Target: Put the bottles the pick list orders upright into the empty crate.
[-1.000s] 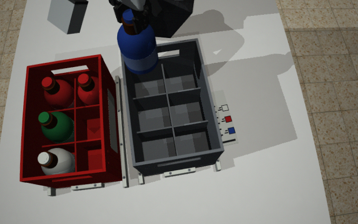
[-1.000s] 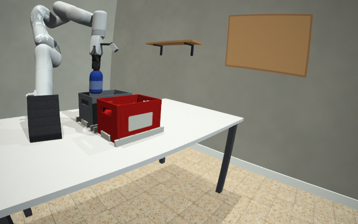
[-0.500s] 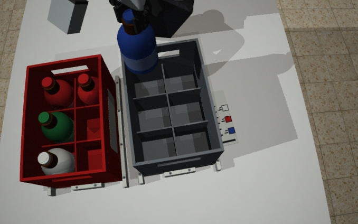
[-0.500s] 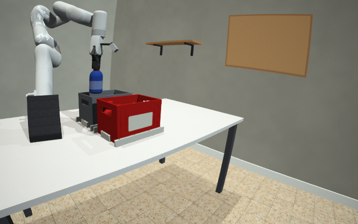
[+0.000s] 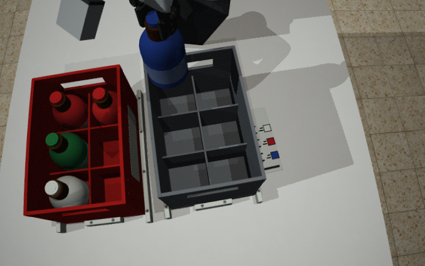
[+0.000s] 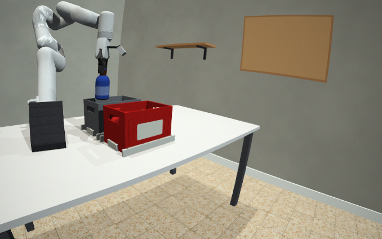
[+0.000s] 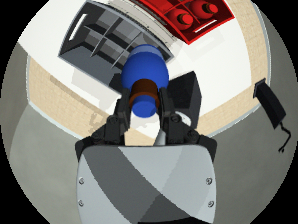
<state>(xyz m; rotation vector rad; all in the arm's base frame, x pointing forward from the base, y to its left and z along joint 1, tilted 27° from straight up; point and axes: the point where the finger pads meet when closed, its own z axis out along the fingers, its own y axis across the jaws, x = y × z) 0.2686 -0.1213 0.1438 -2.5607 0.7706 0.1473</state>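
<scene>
Now: the blue bottle 7 cm below my hand. Also, from my hand: grey crate (8 cm ahead, 6 cm to the left, 25 cm below); red-label bottle (5 cm ahead, 23 cm to the right, 25 cm below); green bottle (14 cm ahead, 21 cm to the right, 25 cm below).
</scene>
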